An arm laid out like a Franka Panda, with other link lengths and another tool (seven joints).
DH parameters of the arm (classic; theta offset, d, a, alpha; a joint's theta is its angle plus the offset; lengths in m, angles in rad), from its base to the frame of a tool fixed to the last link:
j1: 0 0.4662 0 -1.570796
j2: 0 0 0 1.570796
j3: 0 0.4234 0.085 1.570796
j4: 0 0 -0.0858 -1.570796
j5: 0 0.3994 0 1.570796
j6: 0 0 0.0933 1.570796
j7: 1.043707 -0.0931 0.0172 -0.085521
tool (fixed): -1.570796 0.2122 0 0
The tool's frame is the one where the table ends.
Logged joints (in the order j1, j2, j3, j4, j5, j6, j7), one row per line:
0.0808 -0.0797 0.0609 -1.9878 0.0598 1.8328 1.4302
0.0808 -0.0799 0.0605 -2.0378 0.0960 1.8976 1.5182
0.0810 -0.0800 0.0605 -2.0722 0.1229 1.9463 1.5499
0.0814 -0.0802 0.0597 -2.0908 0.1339 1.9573 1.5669
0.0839 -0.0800 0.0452 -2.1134 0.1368 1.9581 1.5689
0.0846 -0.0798 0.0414 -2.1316 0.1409 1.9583 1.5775
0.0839 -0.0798 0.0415 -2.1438 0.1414 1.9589 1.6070
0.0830 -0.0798 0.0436 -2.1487 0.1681 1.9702 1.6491
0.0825 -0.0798 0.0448 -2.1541 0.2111 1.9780 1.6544
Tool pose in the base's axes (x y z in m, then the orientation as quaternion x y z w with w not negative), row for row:
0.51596 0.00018 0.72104 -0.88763 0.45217 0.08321 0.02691
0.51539 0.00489 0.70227 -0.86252 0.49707 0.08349 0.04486
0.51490 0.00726 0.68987 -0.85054 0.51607 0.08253 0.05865
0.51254 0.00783 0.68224 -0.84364 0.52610 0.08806 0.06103
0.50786 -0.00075 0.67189 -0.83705 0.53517 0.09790 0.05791
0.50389 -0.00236 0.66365 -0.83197 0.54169 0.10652 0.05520
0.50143 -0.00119 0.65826 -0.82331 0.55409 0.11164 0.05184
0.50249 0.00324 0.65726 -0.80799 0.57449 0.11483 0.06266
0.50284 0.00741 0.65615 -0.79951 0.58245 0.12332 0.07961
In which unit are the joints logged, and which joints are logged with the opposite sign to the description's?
The joints are logged in radians. Opposite sign: j1.
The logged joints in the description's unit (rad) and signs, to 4 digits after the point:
-0.0808 -0.0797 0.0609 -1.9878 0.0598 1.8328 1.4302
-0.0808 -0.0799 0.0605 -2.0378 0.0960 1.8976 1.5182
-0.0810 -0.0800 0.0605 -2.0722 0.1229 1.9463 1.5499
-0.0814 -0.0802 0.0597 -2.0908 0.1339 1.9573 1.5669
-0.0839 -0.0800 0.0452 -2.1134 0.1368 1.9581 1.5689
-0.0846 -0.0798 0.0414 -2.1316 0.1409 1.9583 1.5775
-0.0839 -0.0798 0.0415 -2.1438 0.1414 1.9589 1.6070
-0.0830 -0.0798 0.0436 -2.1487 0.1681 1.9702 1.6491
-0.0825 -0.0798 0.0448 -2.1541 0.2111 1.9780 1.6544

